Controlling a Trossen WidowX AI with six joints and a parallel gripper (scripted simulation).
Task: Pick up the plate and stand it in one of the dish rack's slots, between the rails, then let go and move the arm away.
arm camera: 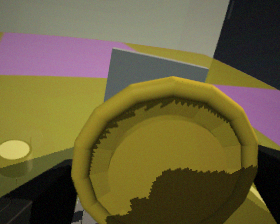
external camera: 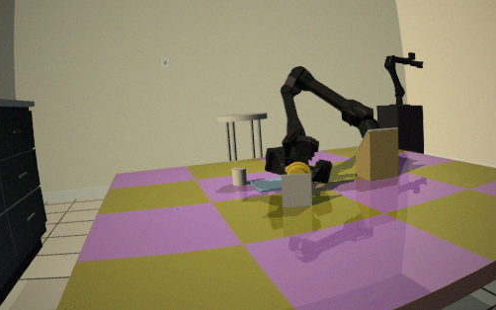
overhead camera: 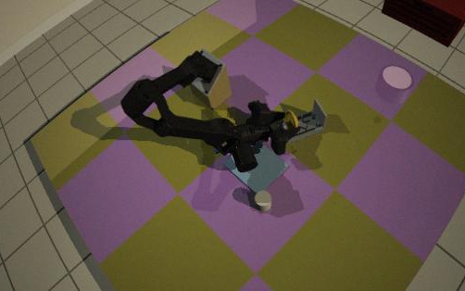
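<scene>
My gripper tip is 1 cm to the left of the yellow plate. The rest, counted from my gripper tip: light blue mat 17 cm to the right, 5 cm below; then blue spoon 18 cm to the right, 11 cm behind, 5 cm below; then grey dish rack 3 cm below, 2 cm to the left, 1 cm ahead.
</scene>
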